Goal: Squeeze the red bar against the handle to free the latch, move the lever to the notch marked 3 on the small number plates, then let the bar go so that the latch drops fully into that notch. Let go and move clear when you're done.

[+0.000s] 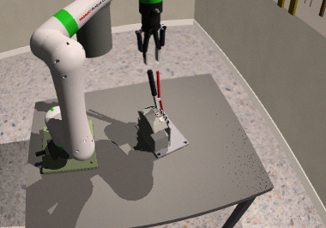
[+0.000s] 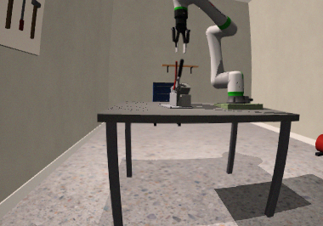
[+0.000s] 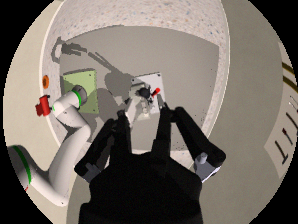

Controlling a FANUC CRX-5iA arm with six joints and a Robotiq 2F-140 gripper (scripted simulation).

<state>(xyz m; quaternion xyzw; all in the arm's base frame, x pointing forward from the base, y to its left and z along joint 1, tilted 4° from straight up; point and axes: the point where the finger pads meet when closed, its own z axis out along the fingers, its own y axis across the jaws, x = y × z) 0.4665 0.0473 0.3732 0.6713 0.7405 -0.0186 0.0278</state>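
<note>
The red bar lies 20 mm ahead of my hand, 40 mm to the right of it and 210 mm below it.
</note>
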